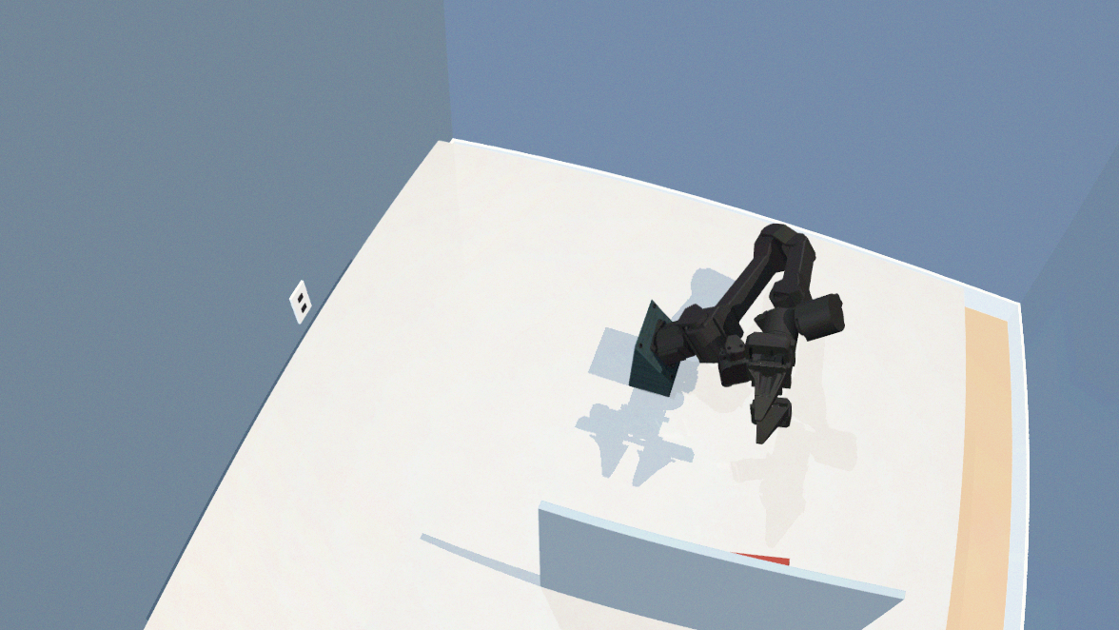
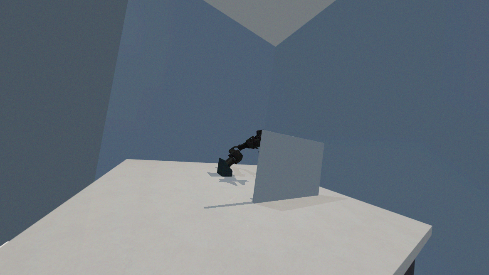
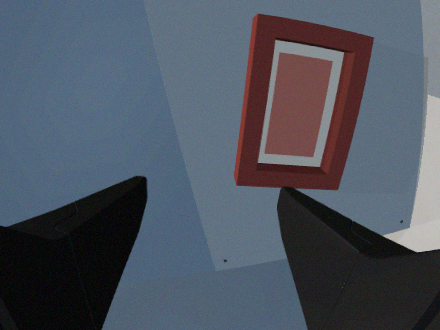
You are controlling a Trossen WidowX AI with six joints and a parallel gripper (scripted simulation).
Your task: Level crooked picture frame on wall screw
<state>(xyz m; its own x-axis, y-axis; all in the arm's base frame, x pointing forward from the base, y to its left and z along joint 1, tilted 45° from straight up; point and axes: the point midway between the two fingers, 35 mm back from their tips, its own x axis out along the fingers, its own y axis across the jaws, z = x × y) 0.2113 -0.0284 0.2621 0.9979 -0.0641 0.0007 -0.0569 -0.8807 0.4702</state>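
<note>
Now: gripper tip 19 cm short of the picture frame, 9 cm above it and 1 cm to the right of it. Also, from my gripper tip: wall panel: 20 cm ahead, 11 cm below.
</note>
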